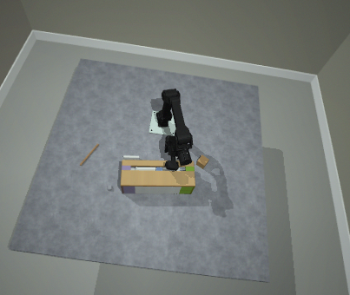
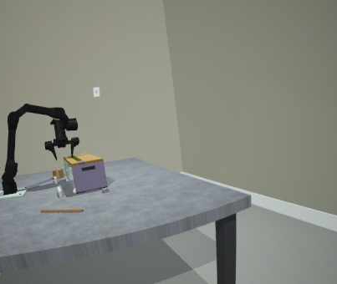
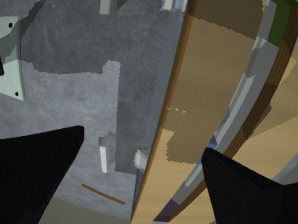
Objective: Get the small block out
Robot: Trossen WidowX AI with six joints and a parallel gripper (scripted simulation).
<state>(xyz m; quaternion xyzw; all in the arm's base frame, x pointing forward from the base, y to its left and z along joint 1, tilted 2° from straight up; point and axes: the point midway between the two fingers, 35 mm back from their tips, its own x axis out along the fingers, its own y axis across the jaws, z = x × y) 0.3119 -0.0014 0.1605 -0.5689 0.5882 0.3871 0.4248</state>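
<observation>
Now: gripper tip 7 cm above the box, 4 cm to the left of it and 4 cm short of it. From my gripper tip the other things lie so: wooden stick: 43 cm to the right, 13 cm below, 10 cm behind; then tan cube: 23 cm to the left, 10 cm below, 3 cm behind; then blue block: 5 cm ahead, 4 cm below, 3 cm to the right.
</observation>
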